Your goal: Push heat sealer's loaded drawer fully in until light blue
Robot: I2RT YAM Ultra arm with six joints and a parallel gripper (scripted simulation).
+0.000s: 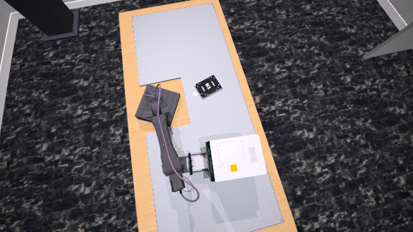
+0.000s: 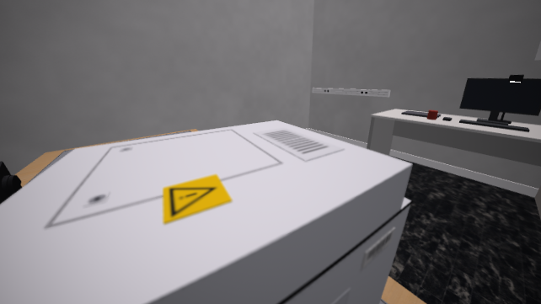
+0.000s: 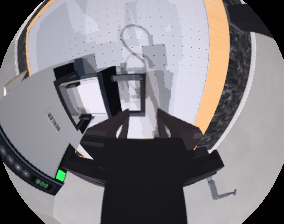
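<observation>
Now: hand 120 mm short of the sealer drawer, 10 mm to the left of it and 60 mm above it.
</observation>
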